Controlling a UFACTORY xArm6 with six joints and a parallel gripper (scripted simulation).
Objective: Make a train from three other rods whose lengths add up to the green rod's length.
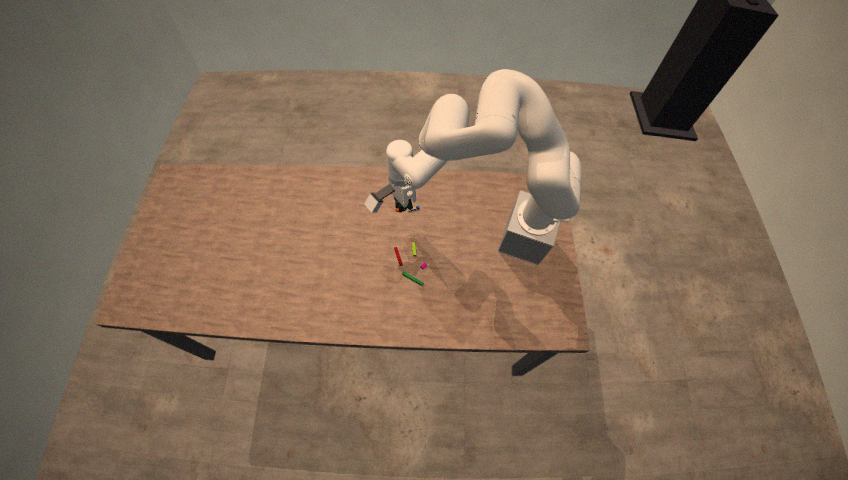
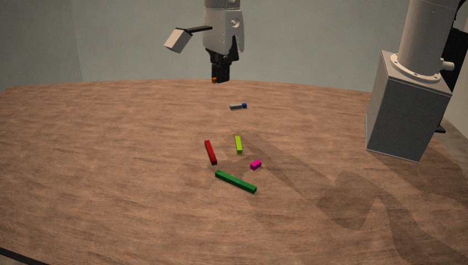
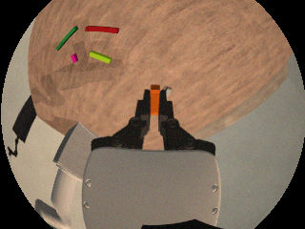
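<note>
The grey rod lies 120 mm below my hand, 60 mm to the right of it and 30 mm behind it. Round my hand: small blue rod 120 mm below, 70 mm to the right, 50 mm behind; orange rod 20 mm below; lime rod 120 mm below, 100 mm to the left, 50 mm behind.
</note>
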